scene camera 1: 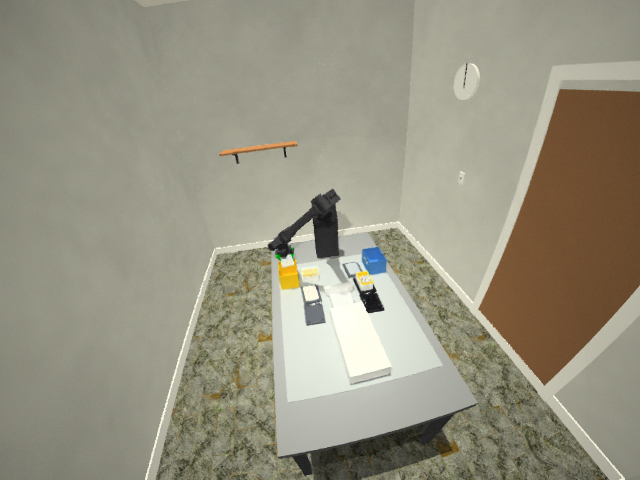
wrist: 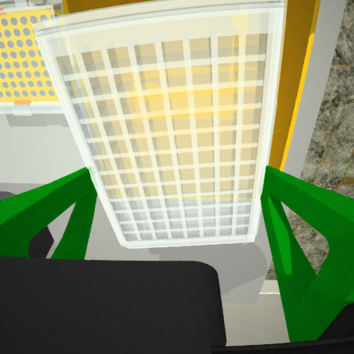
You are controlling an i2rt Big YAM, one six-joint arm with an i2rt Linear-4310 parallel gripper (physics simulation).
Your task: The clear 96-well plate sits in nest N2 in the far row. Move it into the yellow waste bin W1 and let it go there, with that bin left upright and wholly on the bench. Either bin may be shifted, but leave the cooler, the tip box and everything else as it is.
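Frame: origin at the arm's base, x back, y right, z up, level; millimetres.
Seen in the pictures: gripper, fingertip midpoint: (scene camera 1: 286,260).
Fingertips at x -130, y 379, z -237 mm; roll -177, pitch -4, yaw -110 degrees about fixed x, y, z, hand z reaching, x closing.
A point is followed by its place in that frame.
The clear 96-well plate (scene camera 1: 287,262) {y 390, x -170, z -228 mm} (wrist: 186,127) is held between the green fingers of my gripper (scene camera 1: 284,255) {y 379, x -130, z -237 mm} (wrist: 178,176), near its lower end in the wrist view. My gripper is shut on it. The yellow waste bin (scene camera 1: 289,280) {y 418, x -237, z -333 mm} (wrist: 298,60) stands upright on the bench, near its left edge in the scene view. In the wrist view most of the plate overlaps the bin, seen through the clear wells, and its lower part shows over grey bench. The plate's height over the rim is hard to tell. Nest N2 cannot be made out by label.
A clear box with a yellow perforated top (scene camera 1: 310,273) {y 255, x -240, z -340 mm} (wrist: 22,60) stands beside the yellow bin. A blue bin (scene camera 1: 374,260) {y -278, x -309, z -403 mm}, a white and yellow box (scene camera 1: 364,280) {y -17, x -518, z -330 mm}, a dark tray (scene camera 1: 373,301) {y 19, x -667, z -381 mm}, a grey nest (scene camera 1: 314,314) {y 386, x -548, z -395 mm} and a long white box (scene camera 1: 360,343) {y 295, x -904, z -323 mm} are on the bench.
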